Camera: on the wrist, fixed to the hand. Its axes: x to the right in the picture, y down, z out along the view.
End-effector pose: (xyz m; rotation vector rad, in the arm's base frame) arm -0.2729 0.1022 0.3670 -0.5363 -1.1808 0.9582
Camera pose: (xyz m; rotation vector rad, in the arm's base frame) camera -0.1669 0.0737 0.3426 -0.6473 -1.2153 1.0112
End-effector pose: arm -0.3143 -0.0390 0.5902 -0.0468 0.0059 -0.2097
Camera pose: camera -0.3505 -0.0686 0.4879 -0.1165 -0.0021 -0.1100
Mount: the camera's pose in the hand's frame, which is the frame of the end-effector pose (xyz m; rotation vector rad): -0.0292 -0.0316 -0.1039 -0.0686 -0.0176 0.0990
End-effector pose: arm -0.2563 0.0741 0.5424 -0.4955 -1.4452 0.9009
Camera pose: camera -0.1454 0.0560 0.5372 -0.6161 -1.4817 0.9383
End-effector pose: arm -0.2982 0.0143 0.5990 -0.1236 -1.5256 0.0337
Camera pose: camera -0.1977 -0.0262 0.5690 -0.2541 -1.5378 0.0615
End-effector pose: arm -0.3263 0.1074 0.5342 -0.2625 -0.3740 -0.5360
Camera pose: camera -0.3379 0.0591 0.4333 -0.3503 -0.3582 -0.4499
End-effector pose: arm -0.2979 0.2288 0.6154 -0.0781 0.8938 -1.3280
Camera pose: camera -0.3846 0.2892 0.5768 -0.0975 0.9170 -1.2032
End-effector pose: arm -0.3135 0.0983 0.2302 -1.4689 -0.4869 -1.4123
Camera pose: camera -0.3994 0.0340 0.1965 -1.5405 -0.3747 -1.3505
